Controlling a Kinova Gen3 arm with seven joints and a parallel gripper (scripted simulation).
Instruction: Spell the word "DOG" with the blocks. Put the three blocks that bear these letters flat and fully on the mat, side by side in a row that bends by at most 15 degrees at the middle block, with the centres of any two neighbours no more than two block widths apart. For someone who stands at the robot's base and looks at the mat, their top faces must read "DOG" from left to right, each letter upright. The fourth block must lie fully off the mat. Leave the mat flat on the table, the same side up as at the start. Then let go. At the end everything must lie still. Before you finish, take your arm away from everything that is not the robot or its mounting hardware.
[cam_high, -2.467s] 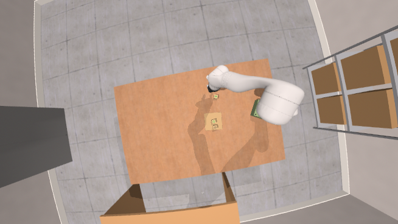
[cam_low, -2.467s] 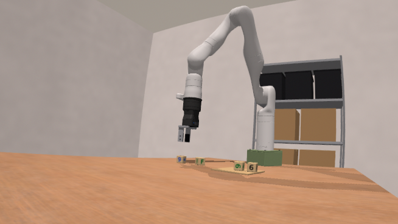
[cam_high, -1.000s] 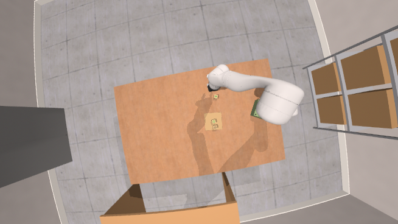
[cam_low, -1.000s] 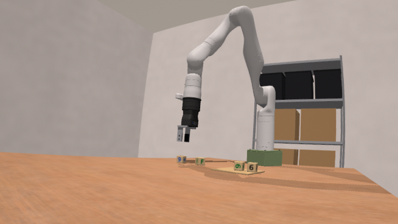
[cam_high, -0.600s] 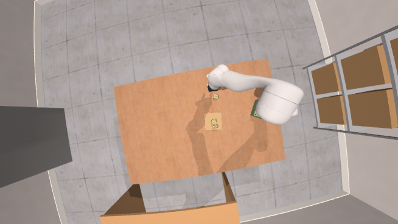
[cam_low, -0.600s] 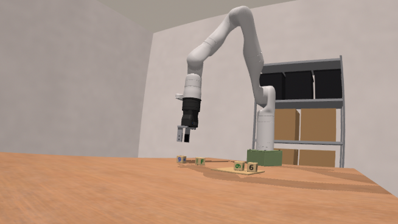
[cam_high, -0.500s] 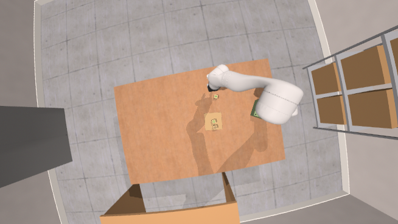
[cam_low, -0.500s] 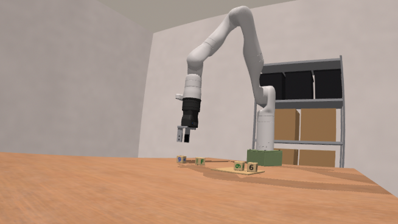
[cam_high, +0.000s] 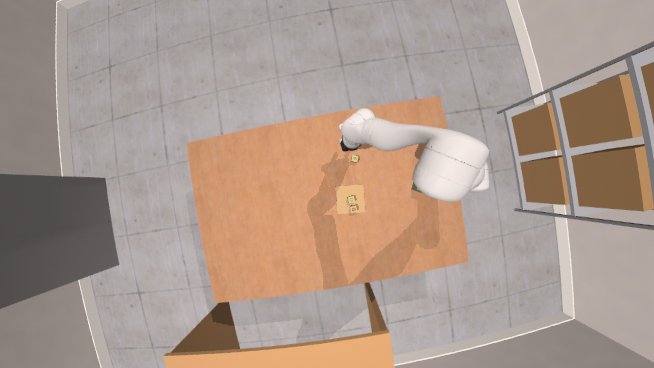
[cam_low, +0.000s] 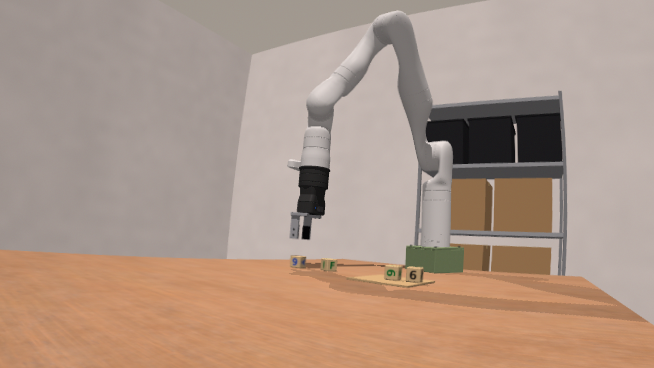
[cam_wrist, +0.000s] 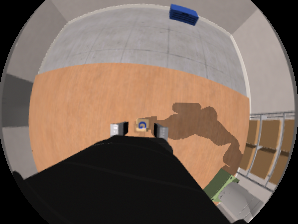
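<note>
My gripper is now 8 cm above the blue-lettered block. Round my hand: green-lettered block 3 cm behind, 7 cm to the left, 8 cm below; then tan mat 3 cm ahead, 27 cm to the left, 9 cm below; then wooden block 3 cm ahead, 27 cm to the left, 7 cm below.
</note>
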